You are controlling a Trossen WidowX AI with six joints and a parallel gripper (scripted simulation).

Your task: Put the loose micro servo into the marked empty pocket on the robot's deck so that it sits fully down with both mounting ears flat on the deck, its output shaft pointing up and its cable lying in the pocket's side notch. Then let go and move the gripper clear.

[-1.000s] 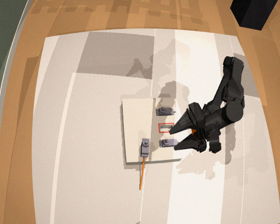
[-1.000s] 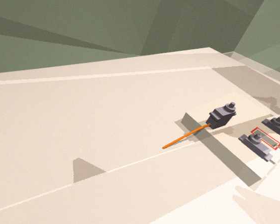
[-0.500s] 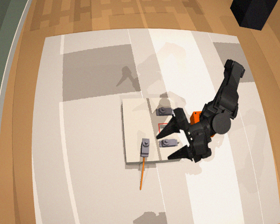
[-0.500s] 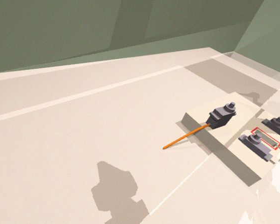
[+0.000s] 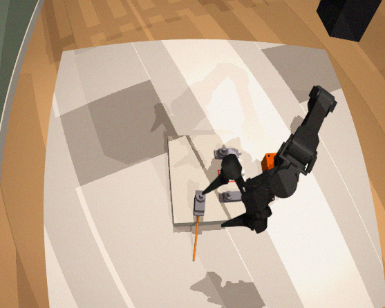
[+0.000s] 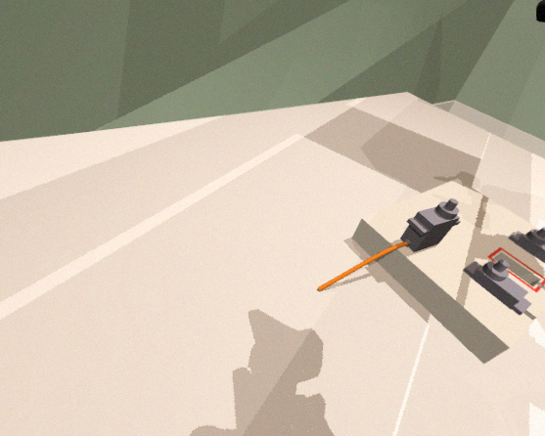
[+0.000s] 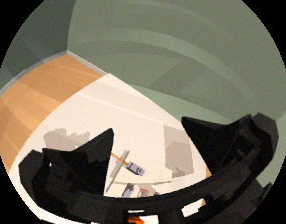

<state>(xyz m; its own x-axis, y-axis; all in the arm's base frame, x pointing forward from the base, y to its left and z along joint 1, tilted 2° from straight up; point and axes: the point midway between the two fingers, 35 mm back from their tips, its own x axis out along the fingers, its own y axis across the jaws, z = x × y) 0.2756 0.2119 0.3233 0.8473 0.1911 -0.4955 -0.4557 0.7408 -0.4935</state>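
The deck is 340 mm below my gripper tip, 210 mm to the right of it and 10 mm behind it.
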